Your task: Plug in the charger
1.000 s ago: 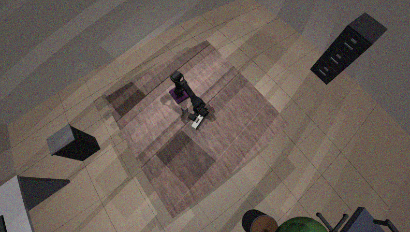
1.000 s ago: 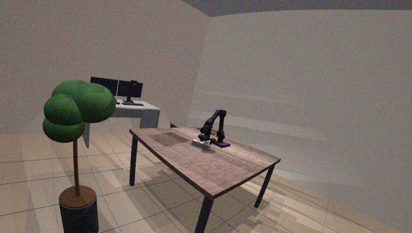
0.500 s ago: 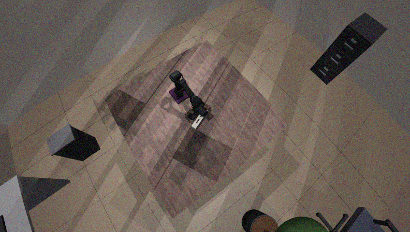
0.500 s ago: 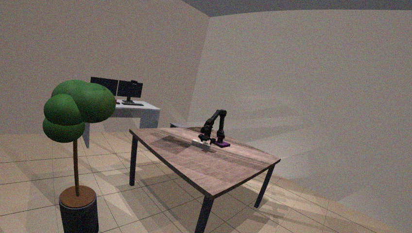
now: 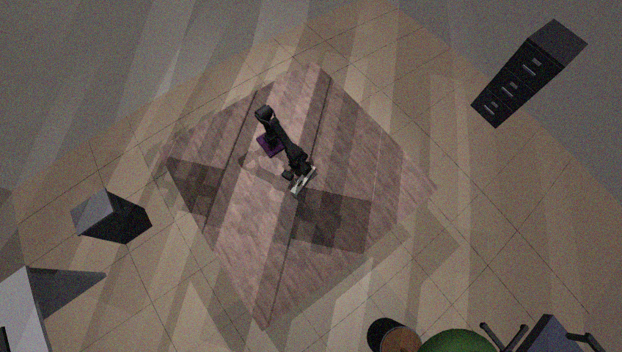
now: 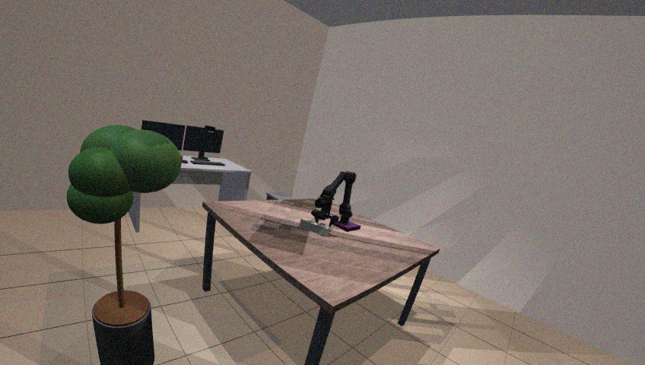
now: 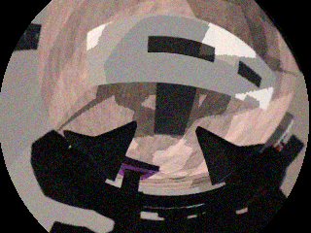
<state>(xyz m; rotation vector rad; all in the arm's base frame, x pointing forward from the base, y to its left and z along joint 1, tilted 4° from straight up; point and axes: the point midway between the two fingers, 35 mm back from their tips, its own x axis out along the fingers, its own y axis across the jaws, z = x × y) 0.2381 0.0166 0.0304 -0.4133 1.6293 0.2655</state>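
The dark two-prong charger is 40 mm ahead of my gripper tip, 20 mm to the left of it and 10 mm above it.
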